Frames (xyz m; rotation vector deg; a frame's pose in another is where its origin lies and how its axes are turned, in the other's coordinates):
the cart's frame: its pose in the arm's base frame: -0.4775 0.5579 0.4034 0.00 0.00 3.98
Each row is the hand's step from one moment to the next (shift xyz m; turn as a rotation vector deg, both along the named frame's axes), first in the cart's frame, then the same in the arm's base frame.
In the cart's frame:
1: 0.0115 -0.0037 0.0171 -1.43 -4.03 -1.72
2: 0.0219 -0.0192 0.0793 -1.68 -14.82 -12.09
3: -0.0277 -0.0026 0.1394 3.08 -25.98 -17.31
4: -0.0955 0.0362 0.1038 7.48 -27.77 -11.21
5: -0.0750 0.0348 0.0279 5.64 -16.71 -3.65
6: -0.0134 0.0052 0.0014 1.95 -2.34 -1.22
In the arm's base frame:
1: 0.0117 -0.0029 0.0171 -1.15 -4.12 -1.72
2: 0.0232 -0.0176 0.0793 -0.65 -14.90 -12.09
3: -0.0275 -0.0045 0.1394 4.88 -25.70 -17.31
4: -0.0978 0.0295 0.1038 9.39 -27.18 -11.21
5: -0.0772 0.0295 0.0279 6.79 -16.28 -3.65
6: -0.0137 0.0043 0.0014 2.11 -2.20 -1.22

